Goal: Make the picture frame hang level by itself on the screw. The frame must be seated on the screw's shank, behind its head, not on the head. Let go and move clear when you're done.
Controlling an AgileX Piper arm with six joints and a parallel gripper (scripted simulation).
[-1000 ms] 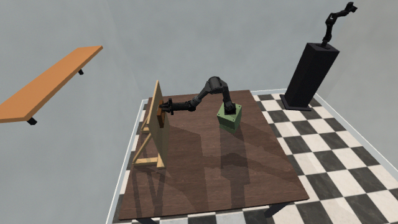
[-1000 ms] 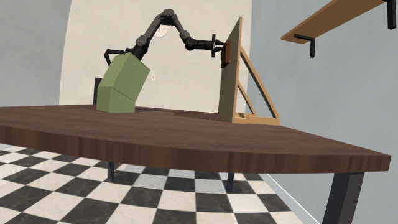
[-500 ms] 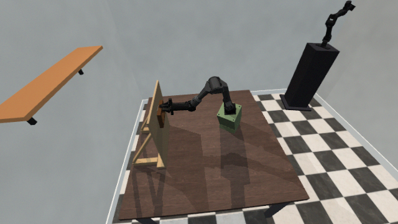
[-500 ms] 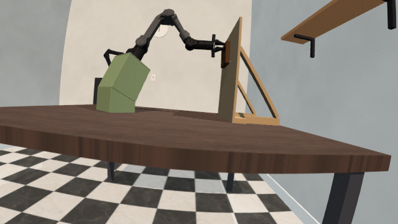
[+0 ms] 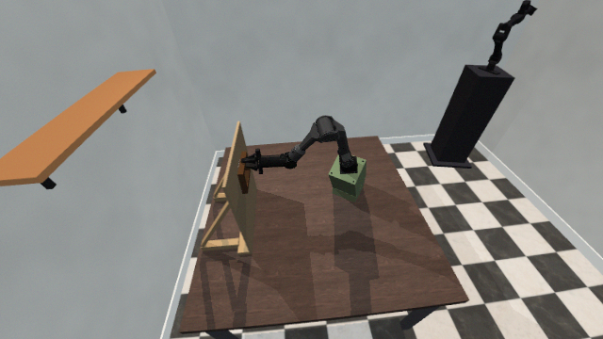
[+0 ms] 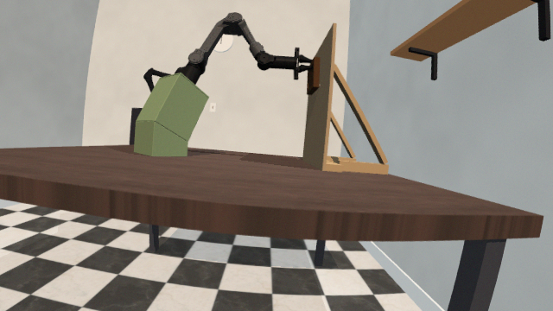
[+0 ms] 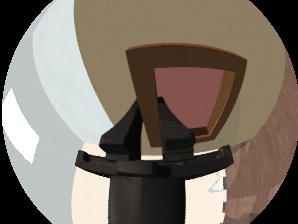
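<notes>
The brown picture frame lies 6 cm below my hand, 1 cm to the left of it and 1 cm ahead of it.
</notes>
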